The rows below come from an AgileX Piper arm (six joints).
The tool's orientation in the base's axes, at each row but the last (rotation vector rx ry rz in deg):
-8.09 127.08 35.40
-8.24 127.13 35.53
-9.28 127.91 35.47
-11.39 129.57 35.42
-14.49 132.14 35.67
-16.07 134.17 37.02
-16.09 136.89 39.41
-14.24 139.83 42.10
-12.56 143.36 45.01
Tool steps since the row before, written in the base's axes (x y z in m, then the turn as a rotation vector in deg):
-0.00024 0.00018 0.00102 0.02 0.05 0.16
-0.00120 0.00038 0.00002 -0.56 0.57 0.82
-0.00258 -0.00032 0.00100 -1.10 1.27 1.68
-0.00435 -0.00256 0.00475 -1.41 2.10 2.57
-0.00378 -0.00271 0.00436 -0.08 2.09 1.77
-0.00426 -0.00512 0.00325 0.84 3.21 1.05
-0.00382 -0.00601 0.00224 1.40 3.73 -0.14
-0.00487 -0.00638 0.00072 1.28 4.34 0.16
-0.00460 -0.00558 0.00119 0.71 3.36 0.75
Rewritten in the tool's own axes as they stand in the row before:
-0.00058 0.00062 -0.00064 -0.13 0.10 -0.05
0.00082 0.00070 -0.00065 -0.18 0.98 -0.56
0.00098 0.00089 -0.00245 -0.39 2.08 -1.07
-0.00053 0.00095 -0.00685 -0.77 3.24 -1.39
-0.00030 0.00056 -0.00634 -1.17 2.47 -0.10
0.00113 -0.00161 -0.00715 -1.41 2.83 1.47
0.00175 -0.00278 -0.00670 -1.11 2.58 2.83
0.00365 -0.00339 -0.00633 -1.19 3.26 2.90
0.00336 -0.00264 -0.00595 -1.00 2.92 1.69

